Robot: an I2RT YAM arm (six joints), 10 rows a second.
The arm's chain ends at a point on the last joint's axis. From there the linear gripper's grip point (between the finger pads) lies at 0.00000 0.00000 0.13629 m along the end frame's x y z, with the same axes.
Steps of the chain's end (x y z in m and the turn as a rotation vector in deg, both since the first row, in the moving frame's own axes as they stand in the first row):
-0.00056, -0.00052, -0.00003, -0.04, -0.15, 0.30
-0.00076, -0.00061, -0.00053, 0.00, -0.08, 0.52
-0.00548, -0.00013, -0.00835, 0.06, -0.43, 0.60
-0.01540, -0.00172, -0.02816, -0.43, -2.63, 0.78
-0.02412, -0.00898, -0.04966, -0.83, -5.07, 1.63
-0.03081, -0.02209, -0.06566, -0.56, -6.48, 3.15
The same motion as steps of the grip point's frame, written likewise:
-0.00092, -0.00043, -0.00003, -0.04, -0.15, 0.30
-0.00095, -0.00061, -0.00053, 0.00, -0.08, 0.52
-0.00650, -0.00028, -0.00835, 0.06, -0.43, 0.60
-0.02166, -0.00074, -0.02831, -0.43, -2.63, 0.78
-0.03619, -0.00718, -0.05021, -0.83, -5.07, 1.63
-0.04622, -0.02118, -0.06654, -0.56, -6.48, 3.15

